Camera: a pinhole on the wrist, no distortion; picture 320 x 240 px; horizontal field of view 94.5 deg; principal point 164.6 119.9 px. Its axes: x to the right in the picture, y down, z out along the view. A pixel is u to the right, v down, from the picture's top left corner.
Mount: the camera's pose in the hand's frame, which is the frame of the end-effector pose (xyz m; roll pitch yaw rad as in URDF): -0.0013 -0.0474 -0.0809 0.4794 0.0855 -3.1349
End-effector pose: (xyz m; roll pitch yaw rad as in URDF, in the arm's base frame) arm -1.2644 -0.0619 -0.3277 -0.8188 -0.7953 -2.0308
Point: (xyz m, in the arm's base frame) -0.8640 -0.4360 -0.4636
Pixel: 152.1 25.0
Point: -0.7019 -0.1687 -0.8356
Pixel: 273.2 26.6
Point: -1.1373 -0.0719 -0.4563
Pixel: 246.1 56.3
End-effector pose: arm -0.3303 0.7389 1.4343 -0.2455 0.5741 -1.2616
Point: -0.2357 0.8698 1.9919
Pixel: 260.2 172.8
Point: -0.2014 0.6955 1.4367
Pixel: 102.8 75.1
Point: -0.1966 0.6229 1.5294
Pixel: 110.1 136.8
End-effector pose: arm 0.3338 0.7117 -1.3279 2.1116 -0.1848 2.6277
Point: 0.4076 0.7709 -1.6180
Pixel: outside the picture
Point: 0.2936 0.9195 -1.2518
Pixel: 61.1 76.9
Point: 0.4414 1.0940 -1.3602
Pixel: 125.1 125.2
